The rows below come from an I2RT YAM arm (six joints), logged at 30 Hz.
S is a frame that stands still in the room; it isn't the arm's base.
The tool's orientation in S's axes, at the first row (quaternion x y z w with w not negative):
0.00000 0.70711 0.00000 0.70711
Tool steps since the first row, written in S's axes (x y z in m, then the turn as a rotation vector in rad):
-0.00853 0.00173 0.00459 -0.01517 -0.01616 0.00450
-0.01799 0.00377 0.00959 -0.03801 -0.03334 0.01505
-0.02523 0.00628 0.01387 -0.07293 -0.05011 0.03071
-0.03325 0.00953 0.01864 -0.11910 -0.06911 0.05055
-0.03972 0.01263 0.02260 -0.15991 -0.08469 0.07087
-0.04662 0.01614 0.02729 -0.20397 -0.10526 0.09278
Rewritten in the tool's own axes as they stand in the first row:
-0.00459 0.00173 -0.00853 -0.00450 -0.01616 -0.01517
-0.00959 0.00377 -0.01799 -0.01505 -0.03334 -0.03801
-0.01387 0.00628 -0.02523 -0.03071 -0.05011 -0.07293
-0.01864 0.00953 -0.03325 -0.05055 -0.06911 -0.11910
-0.02260 0.01263 -0.03972 -0.07087 -0.08469 -0.15991
-0.02729 0.01614 -0.04662 -0.09278 -0.10526 -0.20397

